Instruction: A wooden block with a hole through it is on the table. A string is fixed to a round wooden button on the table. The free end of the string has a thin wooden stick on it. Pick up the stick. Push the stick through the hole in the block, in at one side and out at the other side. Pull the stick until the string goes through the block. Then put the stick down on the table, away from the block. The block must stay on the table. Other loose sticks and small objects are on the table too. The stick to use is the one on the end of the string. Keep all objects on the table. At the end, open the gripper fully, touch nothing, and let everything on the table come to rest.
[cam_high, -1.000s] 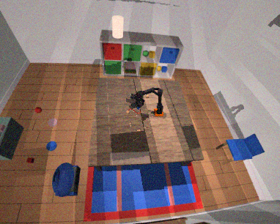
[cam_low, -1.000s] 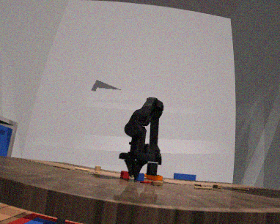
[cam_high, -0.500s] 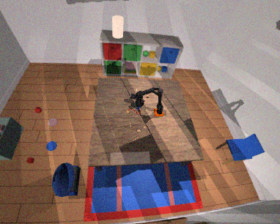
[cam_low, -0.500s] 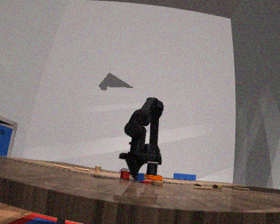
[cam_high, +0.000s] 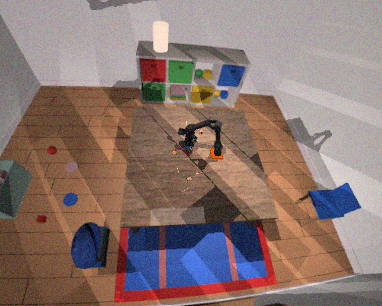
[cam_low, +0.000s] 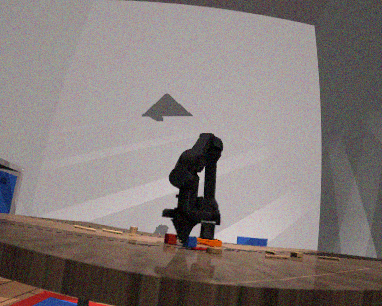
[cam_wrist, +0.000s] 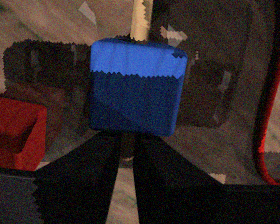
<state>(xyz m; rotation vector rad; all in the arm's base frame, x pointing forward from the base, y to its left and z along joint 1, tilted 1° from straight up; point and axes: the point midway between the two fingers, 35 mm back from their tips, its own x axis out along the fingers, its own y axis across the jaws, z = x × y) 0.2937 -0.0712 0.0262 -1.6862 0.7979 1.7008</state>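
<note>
Now: the blue block 2 cm behind my gripper tip, 2 cm to the left of it and 1 cm above it. Round my gripper tip: tan wooden cylinder 14 cm behind, 19 cm to the right, 1 cm above; thin pale wooden stick 3 cm behind, 3 cm to the left, 1 cm above; red block 4 cm behind, 4 cm to the right, 1 cm above.
</note>
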